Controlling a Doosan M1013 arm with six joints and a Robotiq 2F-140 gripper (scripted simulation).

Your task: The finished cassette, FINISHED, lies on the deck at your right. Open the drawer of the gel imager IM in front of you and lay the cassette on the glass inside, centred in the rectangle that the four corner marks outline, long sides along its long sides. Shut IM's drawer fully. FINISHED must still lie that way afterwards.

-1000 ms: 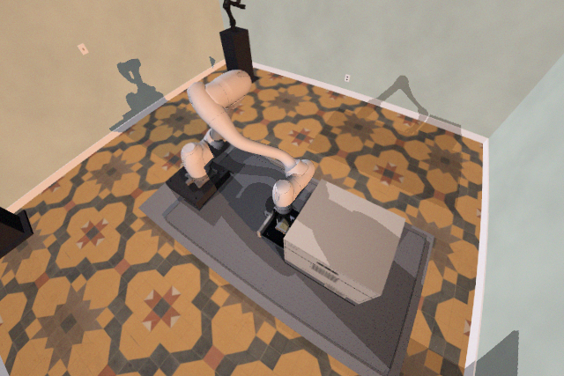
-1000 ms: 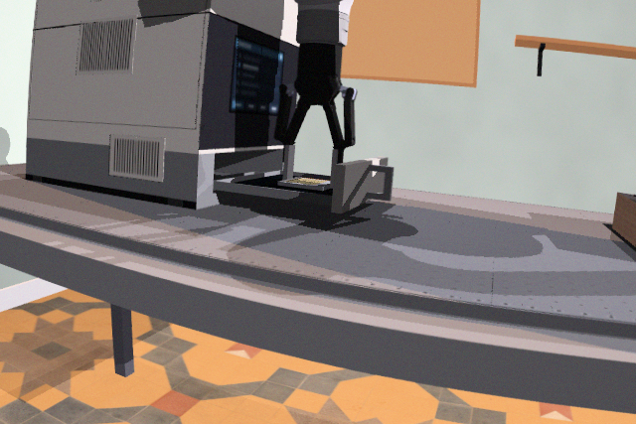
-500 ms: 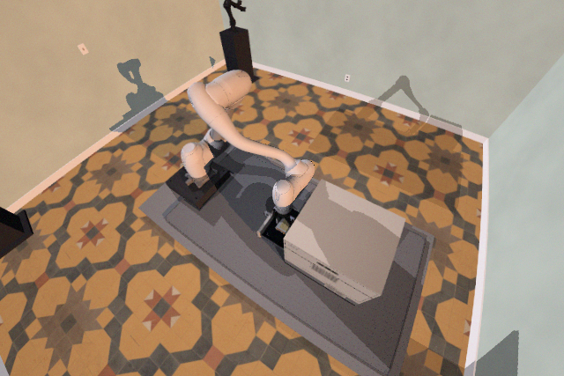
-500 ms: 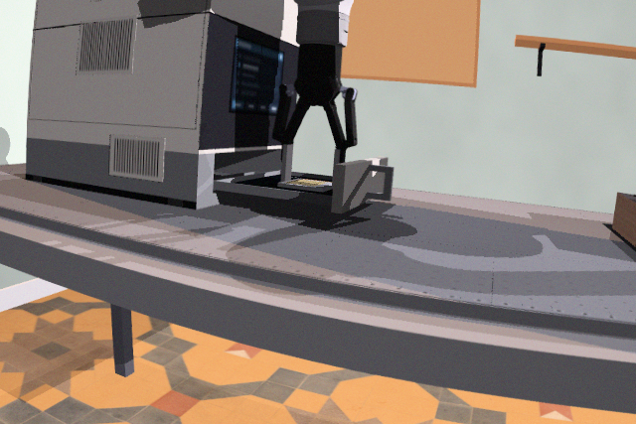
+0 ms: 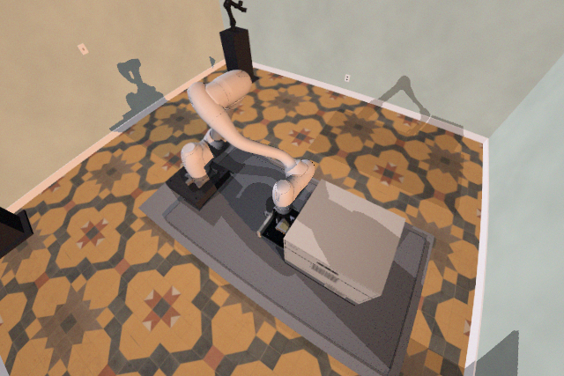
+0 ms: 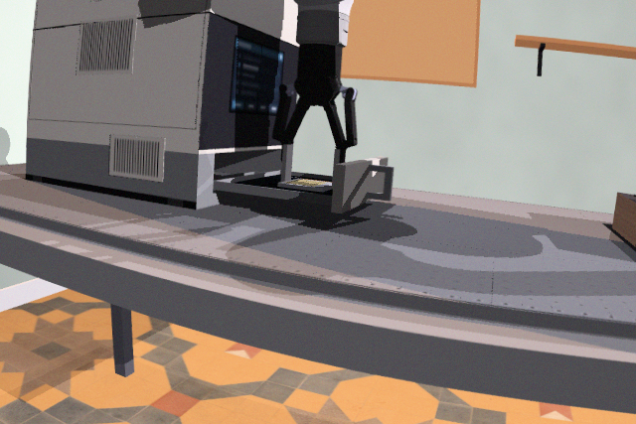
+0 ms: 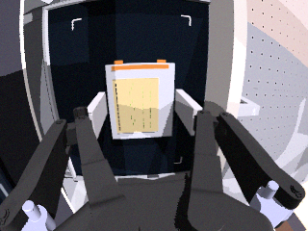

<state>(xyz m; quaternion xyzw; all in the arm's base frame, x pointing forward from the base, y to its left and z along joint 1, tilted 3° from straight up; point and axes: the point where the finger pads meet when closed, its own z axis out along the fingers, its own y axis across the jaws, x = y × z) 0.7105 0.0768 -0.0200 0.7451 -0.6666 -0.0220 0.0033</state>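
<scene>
The cassette is 3 cm below my hand and 1 cm to the right of it.
</scene>
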